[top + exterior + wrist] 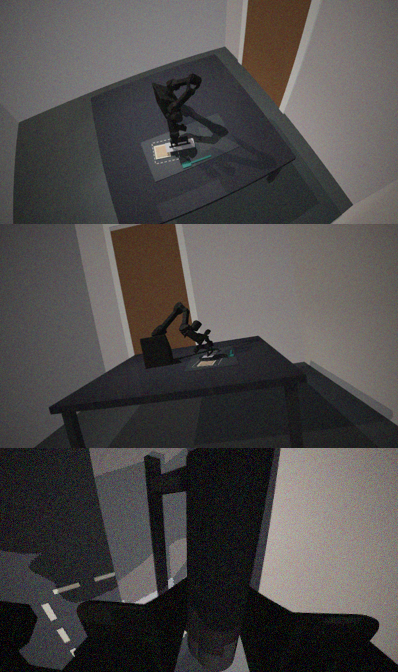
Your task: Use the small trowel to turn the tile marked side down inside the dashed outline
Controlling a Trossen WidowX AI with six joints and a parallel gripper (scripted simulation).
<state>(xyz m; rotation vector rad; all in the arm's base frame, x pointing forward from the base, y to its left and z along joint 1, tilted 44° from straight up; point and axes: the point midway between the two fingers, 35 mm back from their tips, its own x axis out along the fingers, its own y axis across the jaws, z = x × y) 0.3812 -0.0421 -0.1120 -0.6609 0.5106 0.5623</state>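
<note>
Right now my gripper tip is 130 mm short of the teal trowel, 50 mm to the right of it and 80 mm above it. Also, from my gripper tip: grey mat: 10 mm behind, 90 mm to the left, 100 mm below; tan tile: 50 mm behind, 100 mm to the right, 80 mm below.
</note>
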